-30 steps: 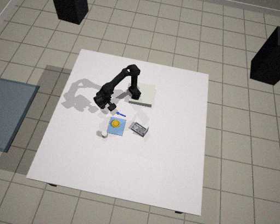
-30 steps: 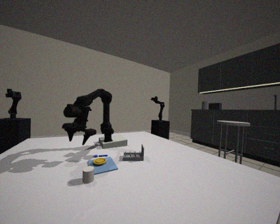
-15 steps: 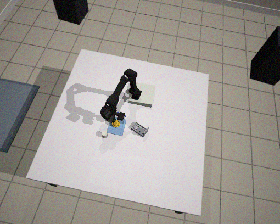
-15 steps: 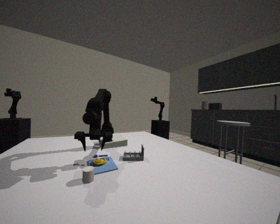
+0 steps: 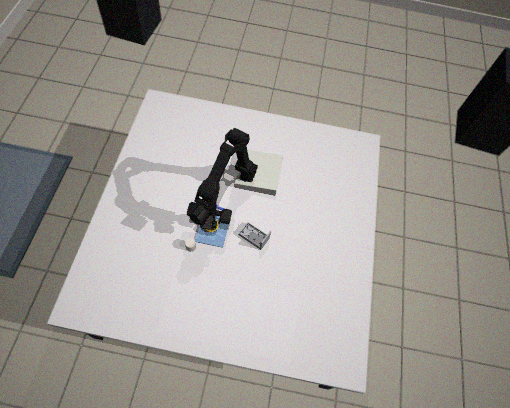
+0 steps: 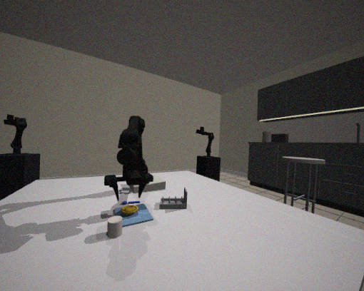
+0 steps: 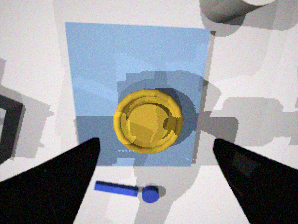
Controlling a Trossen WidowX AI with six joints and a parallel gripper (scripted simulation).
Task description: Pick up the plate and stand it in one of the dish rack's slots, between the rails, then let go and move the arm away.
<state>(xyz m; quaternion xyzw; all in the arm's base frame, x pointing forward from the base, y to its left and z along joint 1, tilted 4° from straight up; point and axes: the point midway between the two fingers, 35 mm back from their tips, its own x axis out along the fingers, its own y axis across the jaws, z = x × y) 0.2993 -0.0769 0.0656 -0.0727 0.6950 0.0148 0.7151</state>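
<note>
The yellow plate lies 5 cm below my gripper tip. The rest, counted from my gripper tip: small blue pen-like object: 11 cm behind, 6 cm below, 1 cm to the left; then white cylinder: 12 cm ahead, 5 cm to the right, 4 cm below; then blue mat: 6 cm below, 2 cm to the left, 1 cm ahead.
</note>
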